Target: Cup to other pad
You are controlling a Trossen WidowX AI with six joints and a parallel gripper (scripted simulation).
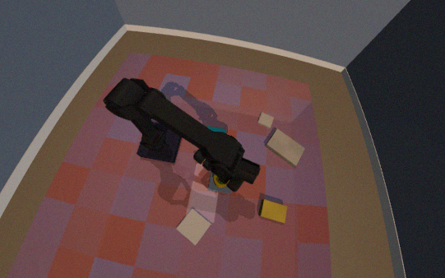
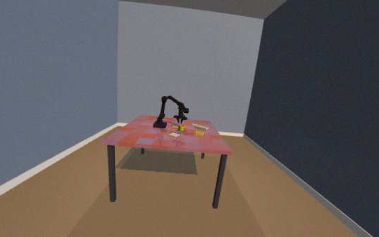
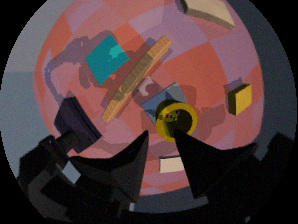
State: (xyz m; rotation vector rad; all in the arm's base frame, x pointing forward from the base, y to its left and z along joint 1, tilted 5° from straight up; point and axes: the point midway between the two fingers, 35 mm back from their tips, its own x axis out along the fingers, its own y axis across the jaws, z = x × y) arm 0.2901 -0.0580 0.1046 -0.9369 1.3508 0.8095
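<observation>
The cup lies 6 cm below my gripper tip, 2 cm ahead of it and 1 cm to the right of it. From my gripper tip the other things lie so: orange bar (9 cm to the left, 8 cm below, 1 cm behind); then teal pad (19 cm to the left, 10 cm below, 5 cm behind); then yellow block (28 cm ahead, 9 cm to the right, 8 cm below).
</observation>
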